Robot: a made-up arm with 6 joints. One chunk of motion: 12 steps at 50 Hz.
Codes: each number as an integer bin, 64 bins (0 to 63) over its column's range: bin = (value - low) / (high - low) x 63, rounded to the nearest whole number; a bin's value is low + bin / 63 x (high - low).
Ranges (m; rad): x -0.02..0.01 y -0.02..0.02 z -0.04..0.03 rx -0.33..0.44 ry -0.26..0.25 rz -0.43..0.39
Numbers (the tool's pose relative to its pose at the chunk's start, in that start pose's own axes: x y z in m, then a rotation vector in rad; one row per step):
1: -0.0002 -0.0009 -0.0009 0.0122 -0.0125 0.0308
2: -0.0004 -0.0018 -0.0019 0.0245 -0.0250 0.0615
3: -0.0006 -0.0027 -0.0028 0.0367 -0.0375 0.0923
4: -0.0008 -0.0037 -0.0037 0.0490 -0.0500 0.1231
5: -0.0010 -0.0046 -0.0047 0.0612 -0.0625 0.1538
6: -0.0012 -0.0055 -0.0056 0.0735 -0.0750 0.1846
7: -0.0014 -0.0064 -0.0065 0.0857 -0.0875 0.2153
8: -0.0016 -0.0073 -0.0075 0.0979 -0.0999 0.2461
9: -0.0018 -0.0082 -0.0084 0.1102 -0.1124 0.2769
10: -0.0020 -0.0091 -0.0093 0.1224 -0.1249 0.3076
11: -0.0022 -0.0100 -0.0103 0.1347 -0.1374 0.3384
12: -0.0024 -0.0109 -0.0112 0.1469 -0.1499 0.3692
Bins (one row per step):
1: 42 30 35 28 31 35
2: 41 29 34 29 29 38
3: 41 27 33 30 27 40
4: 40 26 33 31 26 42
5: 40 24 32 32 24 45
6: 39 23 31 33 23 47
7: 39 21 30 34 21 50
8: 39 20 29 35 20 52
9: 38 19 28 36 18 54
10: 38 17 28 37 17 57
11: 37 16 27 38 15 59
12: 37 14 26 39 14 61

